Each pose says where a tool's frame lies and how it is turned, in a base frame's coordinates. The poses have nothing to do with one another.
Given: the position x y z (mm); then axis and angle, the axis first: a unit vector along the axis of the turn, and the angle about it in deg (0 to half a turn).
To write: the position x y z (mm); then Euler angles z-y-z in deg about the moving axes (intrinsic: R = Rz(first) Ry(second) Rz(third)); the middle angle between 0 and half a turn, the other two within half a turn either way. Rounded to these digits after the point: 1 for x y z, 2 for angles.
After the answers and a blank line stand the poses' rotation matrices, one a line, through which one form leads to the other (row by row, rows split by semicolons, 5 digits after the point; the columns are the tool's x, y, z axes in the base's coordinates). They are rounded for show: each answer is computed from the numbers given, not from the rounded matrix.
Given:
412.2 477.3 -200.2 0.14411 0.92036 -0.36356 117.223
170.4 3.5 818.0 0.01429 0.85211 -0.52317 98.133
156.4 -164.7 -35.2 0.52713 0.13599 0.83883 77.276
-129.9 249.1 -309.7 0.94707 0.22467 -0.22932 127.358
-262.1 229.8 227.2 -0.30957 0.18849 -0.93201 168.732
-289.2 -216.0 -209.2 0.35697 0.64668 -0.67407 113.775
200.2 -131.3 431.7 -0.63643 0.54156 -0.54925 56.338
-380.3 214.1 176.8 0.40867 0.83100 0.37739 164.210
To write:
412.2 477.3 -200.2 -39.69 105.36 -21.89
170.4 3.5 818.0 -32.06 80.16 -30.14
156.4 -164.7 -35.2 -41.69 39.74 109.38
-129.9 249.1 -309.7 -101.53 121.49 51.78
-262.1 229.8 227.2 -25.29 42.28 -142.62
-289.2 -216.0 -209.2 -74.84 76.44 -17.05
200.2 -131.3 431.7 33.21 46.47 -65.99
-380.3 214.1 176.8 43.64 133.06 96.01

-0.42719 0.51659 0.74205; -0.12998 0.77709 -0.61582; -0.89477 -0.35952 -0.26482
-0.14124 0.53181 0.83500; -0.50401 0.68734 -0.52301; -0.85207 -0.49472 0.17096
0.43692 -0.76234 0.47743; 0.87413 0.23467 -0.42524; 0.21213 0.60313 0.76891
0.83440 0.52417 -0.17038; 0.15961 -0.52569 -0.83557; -0.52755 0.67000 -0.52230
-0.79090 0.06654 0.60831; -0.29769 -0.91035 -0.28747; 0.53465 -0.40845 0.73981
-0.22435 0.94078 0.25417; -0.29296 0.18365 -0.93832; -0.92943 -0.28497 0.23441
0.73482 0.30353 0.60655; -0.61077 0.68501 0.39714; -0.29495 -0.66229 0.68875
-0.63454 0.56371 0.52876; 0.76909 0.39280 0.50419; 0.07651 0.72660 -0.68279

